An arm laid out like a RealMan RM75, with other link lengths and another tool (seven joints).
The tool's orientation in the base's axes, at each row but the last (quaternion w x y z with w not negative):
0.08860 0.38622 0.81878 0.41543
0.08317 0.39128 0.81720 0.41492
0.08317 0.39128 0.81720 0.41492
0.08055 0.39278 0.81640 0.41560
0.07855 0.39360 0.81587 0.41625
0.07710 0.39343 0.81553 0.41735
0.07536 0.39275 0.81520 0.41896
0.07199 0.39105 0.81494 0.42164
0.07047 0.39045 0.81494 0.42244
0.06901 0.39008 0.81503 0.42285
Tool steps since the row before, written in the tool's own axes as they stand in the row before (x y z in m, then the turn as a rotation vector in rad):
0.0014 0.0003 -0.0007 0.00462 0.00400 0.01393
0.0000 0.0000 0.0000 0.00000 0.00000 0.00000
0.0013 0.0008 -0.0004 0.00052 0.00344 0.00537
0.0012 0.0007 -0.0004 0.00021 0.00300 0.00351
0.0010 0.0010 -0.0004 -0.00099 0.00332 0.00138
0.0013 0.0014 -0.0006 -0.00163 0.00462 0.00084
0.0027 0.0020 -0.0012 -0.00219 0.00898 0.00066
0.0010 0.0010 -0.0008 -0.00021 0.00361 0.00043
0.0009 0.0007 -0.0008 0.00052 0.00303 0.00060
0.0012 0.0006 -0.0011 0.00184 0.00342 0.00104
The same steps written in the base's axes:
-0.0011 0.0007 0.0009 0.00556 0.01321 -0.00510
0.0000 0.0000 0.0000 0.00000 0.00000 0.00000
-0.0006 0.0010 0.0011 0.00408 0.00486 -0.00079
-0.0006 0.0008 0.0010 0.00319 0.00335 0.00001
-0.0003 0.0008 0.0012 0.00322 0.00129 0.00138
-0.0003 0.0010 0.0017 0.00415 0.00095 0.00256
-0.0012 0.0018 0.0028 0.00697 0.00193 0.00579
-0.0005 0.0005 0.0015 0.00242 0.00135 0.00237
-0.0006 0.0004 0.0012 0.00166 0.00177 0.00198
-0.0010 0.0003 0.0014 0.00117 0.00309 0.00228

